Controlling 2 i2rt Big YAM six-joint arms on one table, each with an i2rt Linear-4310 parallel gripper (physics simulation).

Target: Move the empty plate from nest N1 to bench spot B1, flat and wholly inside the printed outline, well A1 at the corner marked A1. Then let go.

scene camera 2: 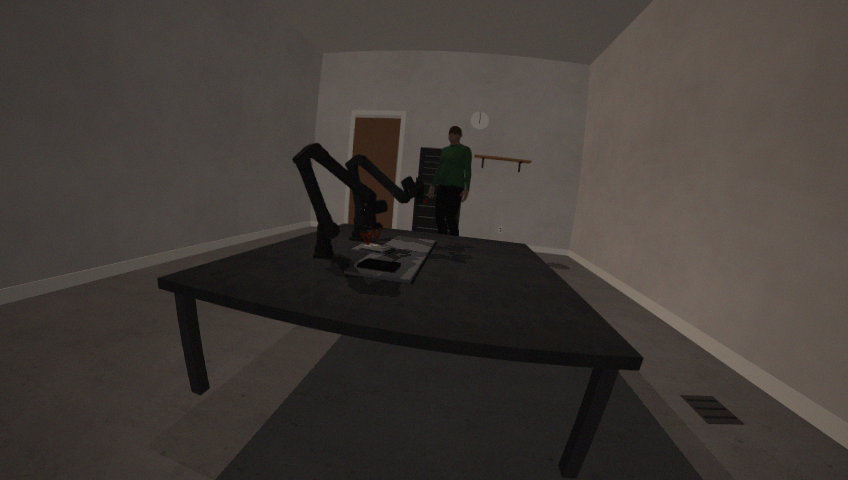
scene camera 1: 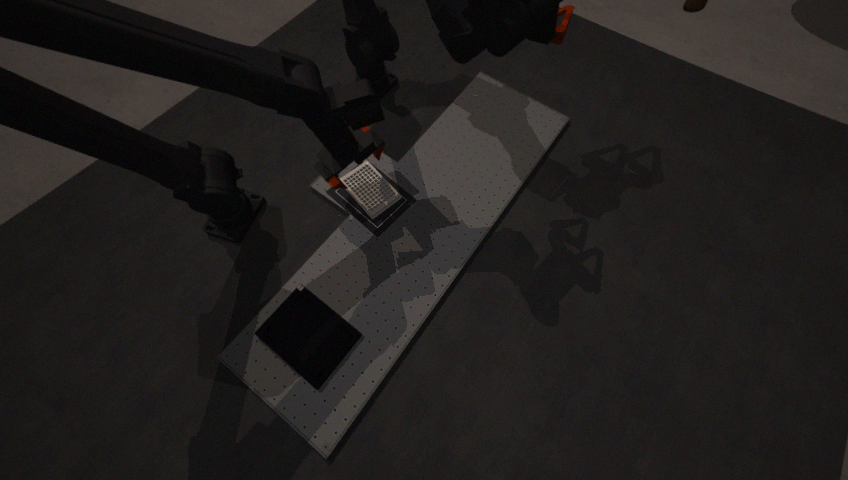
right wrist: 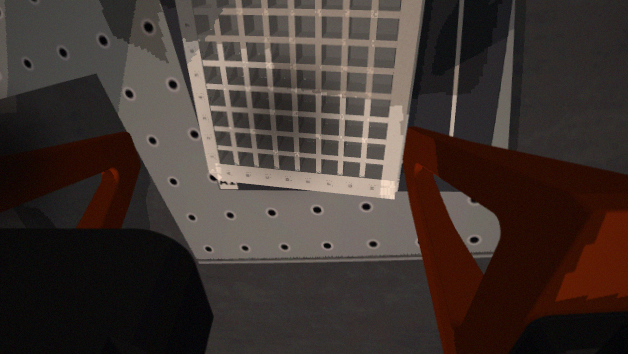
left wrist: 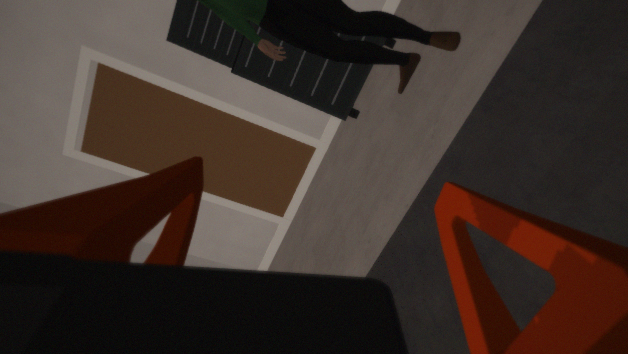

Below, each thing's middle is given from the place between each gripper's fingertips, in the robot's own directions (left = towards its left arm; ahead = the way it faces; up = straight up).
Scene:
Now: left hand 410 mm to the left of the dark mat with printed outline (scene camera 1: pixel 378 225), 320 mm above it and 160 mm past it. The rest, counted from my left hand: black mat (scene camera 1: pixel 307 334) (720 mm to the right, 320 mm below, 60 mm behind).
Right now my right hand is 4 cm short of the dark mat with printed outline, 2 cm to the left of it and 3 cm above it. From my right hand the other things lie so: black mat (14 cm ahead, 33 cm to the right, 3 cm below).

